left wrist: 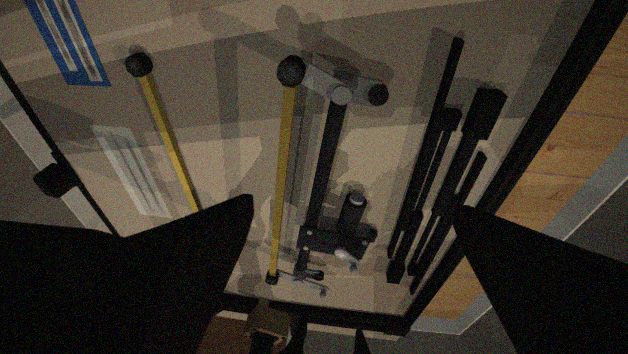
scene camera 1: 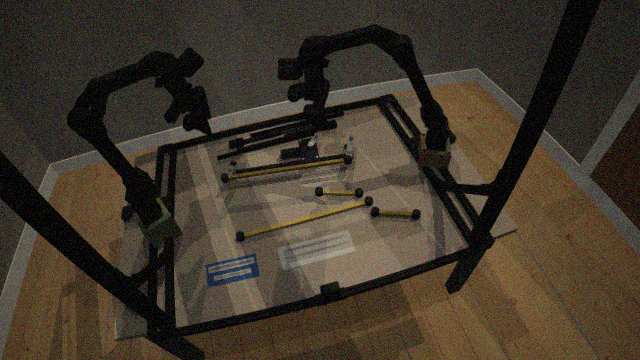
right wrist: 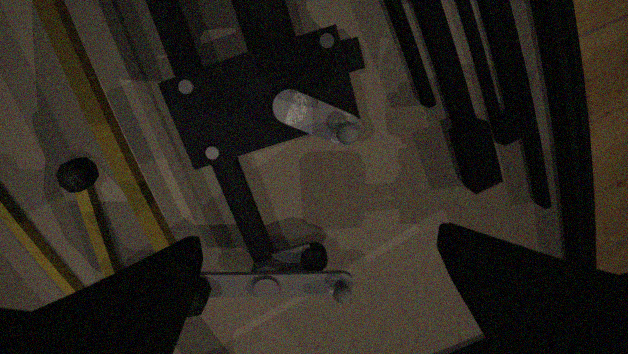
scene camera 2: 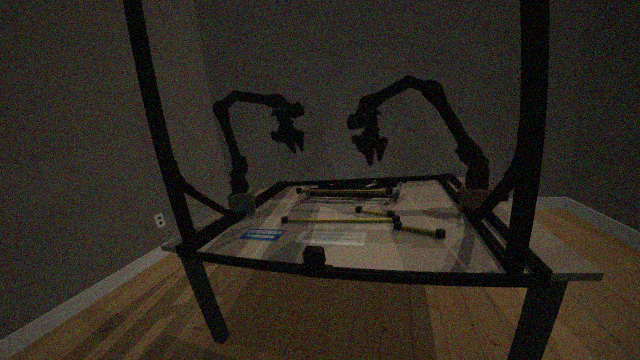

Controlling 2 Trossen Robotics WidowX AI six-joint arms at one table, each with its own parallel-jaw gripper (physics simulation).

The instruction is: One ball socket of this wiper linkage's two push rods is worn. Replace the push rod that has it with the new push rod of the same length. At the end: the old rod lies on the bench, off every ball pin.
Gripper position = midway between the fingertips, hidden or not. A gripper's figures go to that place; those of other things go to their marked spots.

Labels:
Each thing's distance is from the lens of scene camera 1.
left gripper [scene camera 1: 210, 126]: 1.04 m
right gripper [scene camera 1: 319, 119]: 1.10 m

